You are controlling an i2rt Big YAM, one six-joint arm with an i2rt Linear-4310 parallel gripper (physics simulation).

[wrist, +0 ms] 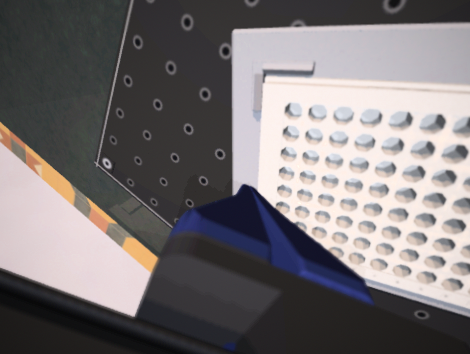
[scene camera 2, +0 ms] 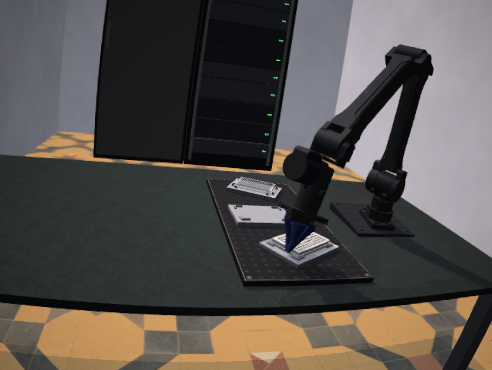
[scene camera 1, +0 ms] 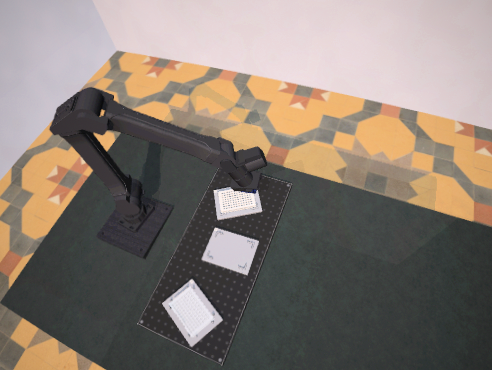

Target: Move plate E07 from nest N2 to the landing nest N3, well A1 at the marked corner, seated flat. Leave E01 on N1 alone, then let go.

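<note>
A cream well plate (scene camera 1: 237,201) (scene camera 2: 312,243) (wrist: 340,165) lies in a light grey nest (scene camera 1: 240,215) (wrist: 350,50), its edge beside the raised corner bracket in the wrist view. Whether it is fully flat I cannot tell. My gripper (scene camera 1: 254,190) (scene camera 2: 289,251) (wrist: 243,195) is shut and empty; its blue tips are low at one end of this plate, over the nest margin. The middle nest (scene camera 1: 230,251) (scene camera 2: 257,214) holds no plate. Another white plate (scene camera 1: 191,311) (scene camera 2: 254,186) lies in the nest at the other end. Plate and nest numbers are unreadable, and no A1 mark shows.
The three nests stand in a row on a black perforated board (scene camera 1: 275,200) (scene camera 2: 345,267) (wrist: 165,85) on the dark green table (scene camera 1: 350,300) (scene camera 2: 125,240). The arm's base plate (scene camera 1: 160,212) (scene camera 2: 350,220) stands beside the board. A dark cabinet (scene camera 2: 145,75) stands behind the table.
</note>
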